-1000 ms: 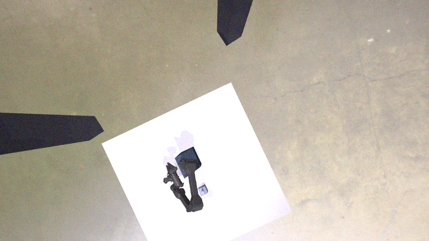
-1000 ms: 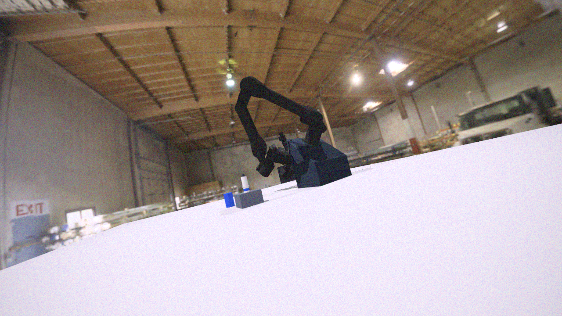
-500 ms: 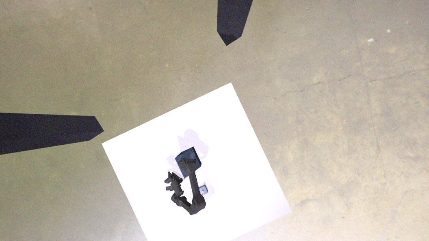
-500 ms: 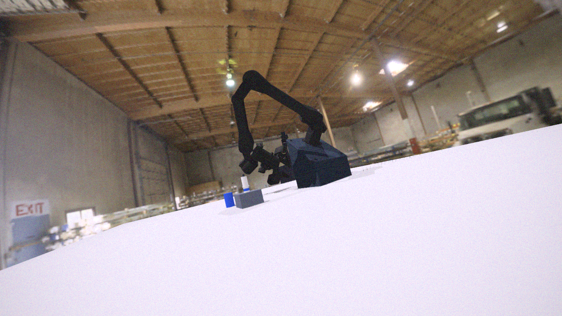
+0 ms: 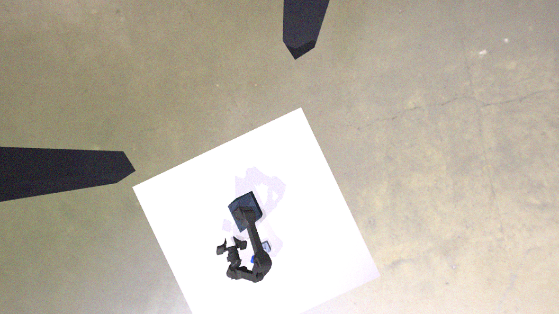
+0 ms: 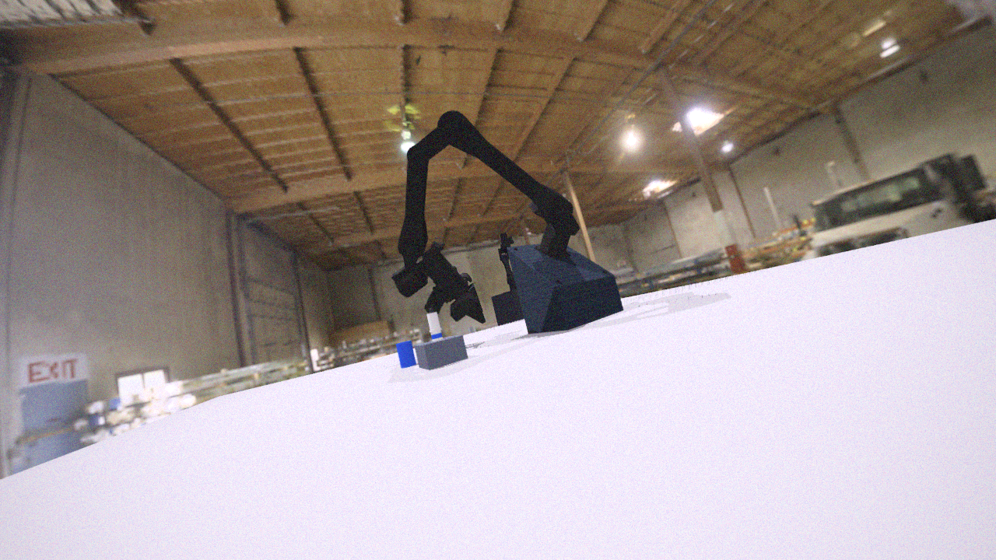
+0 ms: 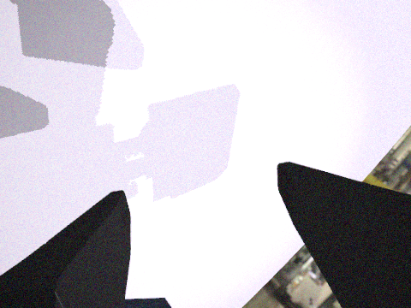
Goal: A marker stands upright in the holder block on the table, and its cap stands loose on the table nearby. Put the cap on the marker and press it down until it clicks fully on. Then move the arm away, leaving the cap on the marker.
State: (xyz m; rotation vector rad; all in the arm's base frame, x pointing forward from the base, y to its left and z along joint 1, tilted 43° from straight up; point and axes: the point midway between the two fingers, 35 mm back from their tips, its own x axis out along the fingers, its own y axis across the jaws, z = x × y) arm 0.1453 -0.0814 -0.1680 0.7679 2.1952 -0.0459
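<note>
My gripper tip is now 22 cm short of the blue cap, 4 cm to the right of it and 3 cm above it. Also, from my gripper tip: grey holder block: 20 cm ahead, 15 cm to the left, 4 cm below.
</note>
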